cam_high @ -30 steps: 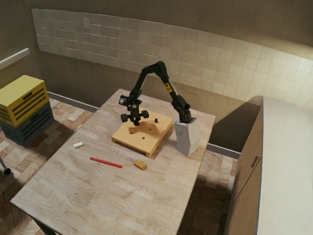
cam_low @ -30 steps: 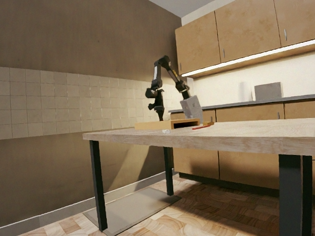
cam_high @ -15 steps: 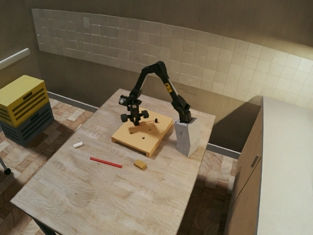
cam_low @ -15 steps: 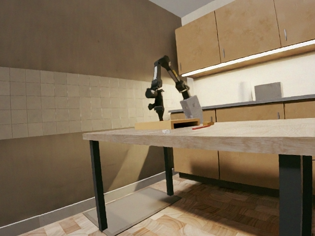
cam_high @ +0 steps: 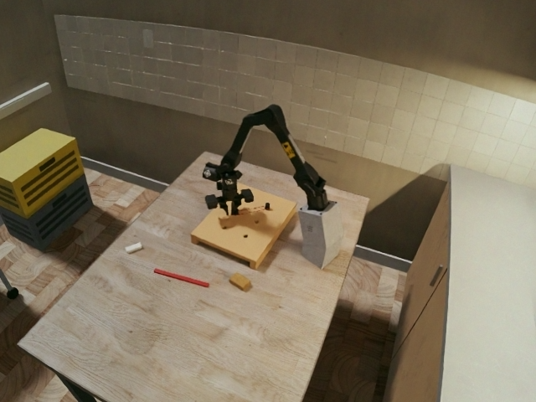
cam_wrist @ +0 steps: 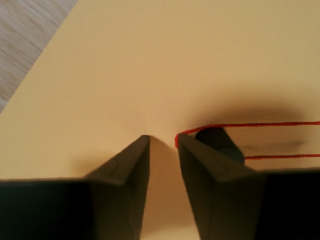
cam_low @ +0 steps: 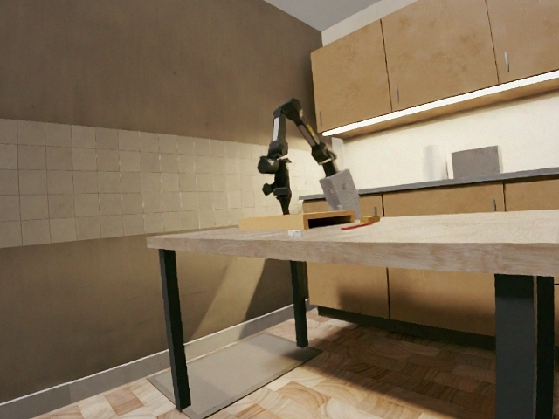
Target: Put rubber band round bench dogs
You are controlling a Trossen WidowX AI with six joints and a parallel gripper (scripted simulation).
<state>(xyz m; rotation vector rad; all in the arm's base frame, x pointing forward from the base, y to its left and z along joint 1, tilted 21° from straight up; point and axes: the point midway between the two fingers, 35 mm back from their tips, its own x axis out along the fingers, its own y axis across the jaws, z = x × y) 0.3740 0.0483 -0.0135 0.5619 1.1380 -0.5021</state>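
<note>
My gripper is now 70 mm past the board, 20 mm to the left of it and 60 mm above it. Round my hand: red stick (10 mm behind, 340 mm to the left, 80 mm below); then white cylinder (240 mm ahead, 330 mm to the left, 80 mm below); then tan block (200 mm behind, 250 mm to the left, 70 mm below).
</note>
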